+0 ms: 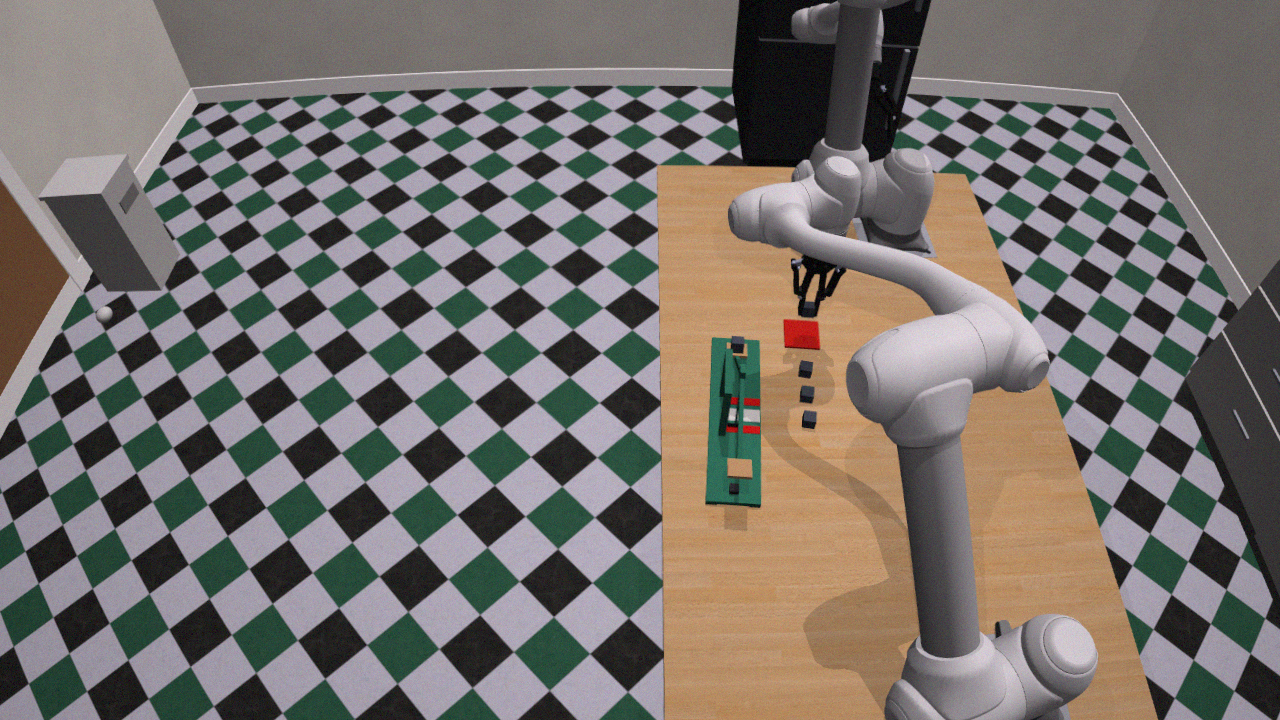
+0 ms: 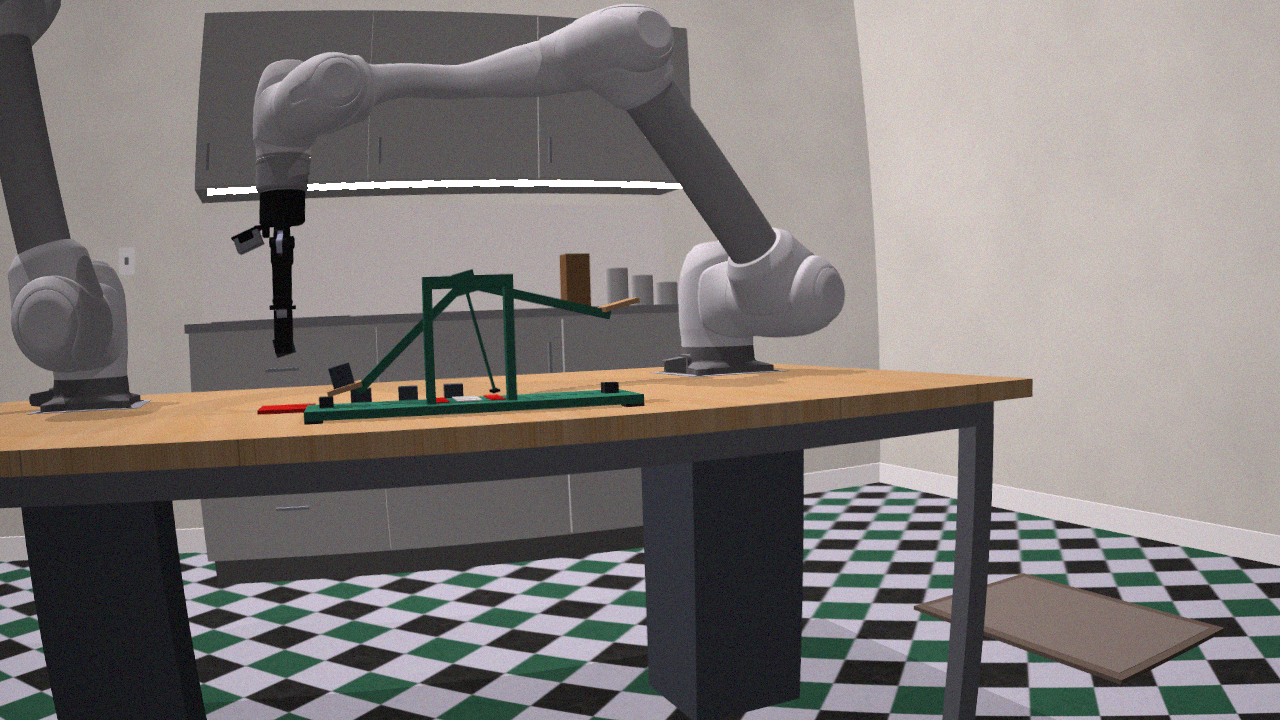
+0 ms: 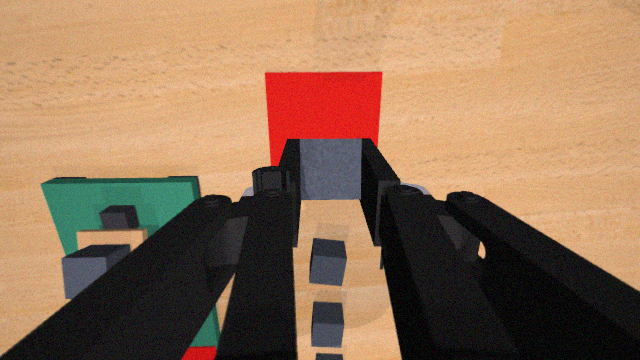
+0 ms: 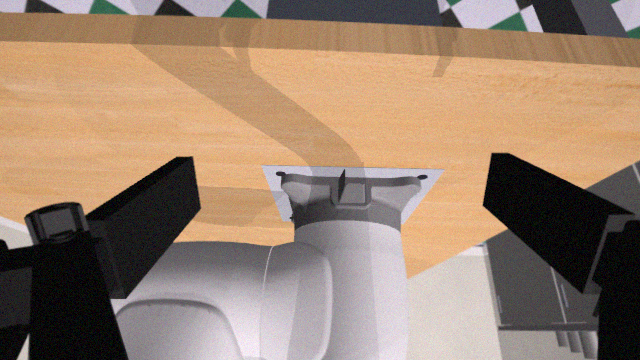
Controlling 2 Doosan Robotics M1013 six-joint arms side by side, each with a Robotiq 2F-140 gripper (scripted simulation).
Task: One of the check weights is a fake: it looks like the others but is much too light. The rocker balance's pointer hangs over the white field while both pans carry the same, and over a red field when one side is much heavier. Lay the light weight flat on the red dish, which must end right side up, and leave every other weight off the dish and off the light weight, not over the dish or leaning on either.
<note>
The pictures show: the left gripper, the right gripper, a green rocker balance and a red dish.
The left gripper also shows in image 1 and in image 3. The right gripper shows as well in image 4.
</note>
